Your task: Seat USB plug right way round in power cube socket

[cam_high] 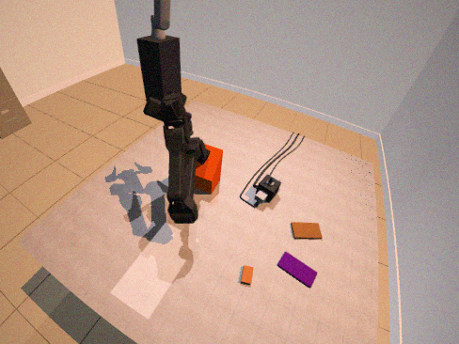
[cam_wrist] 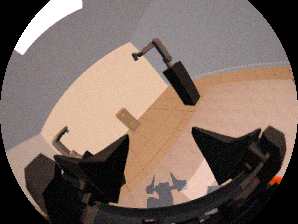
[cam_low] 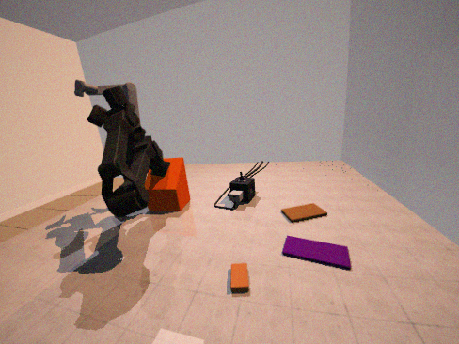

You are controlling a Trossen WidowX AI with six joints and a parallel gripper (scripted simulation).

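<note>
Right now the USB plug is 49 cm ahead of my gripper tip, 23 cm below it and 11 cm to the left of it. From my gripper tip the other things lie so: purple flat plate: 73 cm ahead, 32 cm below, 16 cm to the right; then orange flat plate: 72 cm ahead, 32 cm below, 2 cm to the left; then orange block: 58 cm ahead, 32 cm below, 27 cm to the right.
</note>
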